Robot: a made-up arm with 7 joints. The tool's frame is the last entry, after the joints.
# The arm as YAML. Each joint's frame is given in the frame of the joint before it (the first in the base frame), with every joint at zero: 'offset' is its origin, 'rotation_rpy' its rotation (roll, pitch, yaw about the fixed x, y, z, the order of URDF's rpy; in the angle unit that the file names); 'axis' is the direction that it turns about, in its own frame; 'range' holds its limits. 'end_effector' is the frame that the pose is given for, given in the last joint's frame.
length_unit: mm
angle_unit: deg
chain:
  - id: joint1
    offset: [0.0, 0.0, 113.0]
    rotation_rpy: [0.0, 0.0, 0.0]
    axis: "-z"
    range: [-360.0, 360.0]
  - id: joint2
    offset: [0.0, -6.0, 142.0]
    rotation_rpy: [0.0, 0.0, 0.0]
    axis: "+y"
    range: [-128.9, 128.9]
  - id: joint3
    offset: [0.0, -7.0, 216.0]
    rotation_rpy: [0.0, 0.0, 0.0]
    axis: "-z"
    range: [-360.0, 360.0]
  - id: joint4
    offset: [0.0, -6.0, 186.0]
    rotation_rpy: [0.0, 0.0, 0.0]
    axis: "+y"
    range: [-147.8, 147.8]
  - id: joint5
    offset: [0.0, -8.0, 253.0]
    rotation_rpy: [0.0, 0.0, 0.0]
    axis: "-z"
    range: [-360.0, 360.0]
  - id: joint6
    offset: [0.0, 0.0, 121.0]
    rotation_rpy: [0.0, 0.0, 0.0]
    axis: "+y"
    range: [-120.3, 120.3]
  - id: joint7
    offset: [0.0, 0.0, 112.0]
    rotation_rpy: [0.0, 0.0, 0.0]
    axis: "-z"
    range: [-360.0, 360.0]
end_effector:
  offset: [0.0, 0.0, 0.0]
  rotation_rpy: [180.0, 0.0, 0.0]
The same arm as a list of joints. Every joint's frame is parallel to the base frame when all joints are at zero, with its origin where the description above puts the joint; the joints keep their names.
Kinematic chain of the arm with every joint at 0, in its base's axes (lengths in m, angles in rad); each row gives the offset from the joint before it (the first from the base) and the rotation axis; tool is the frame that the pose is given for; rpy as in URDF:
joint1: xyz 0 0 0.113 axis -z
joint2: xyz 0 -0.006 0.142 axis +y
joint3: xyz 0 -0.007 0.216 axis -z
joint4: xyz 0 -0.006 0.186 axis +y
joint5: xyz 0 -0.008 0.253 axis -z
joint6: xyz 0 0 0.121 axis +y
joint7: xyz 0 0 0.112 axis -z
tool: xyz 0 0 0 rpy 3.1416 0 0
Joint limits (rad, base to tool): -6.2832..6.2832 -2.2497..2.2497 -6.2832..6.2832 -2.5796..2.5796 -6.2832..6.2832 -2.0996..2.0996 -6.2832..6.2832

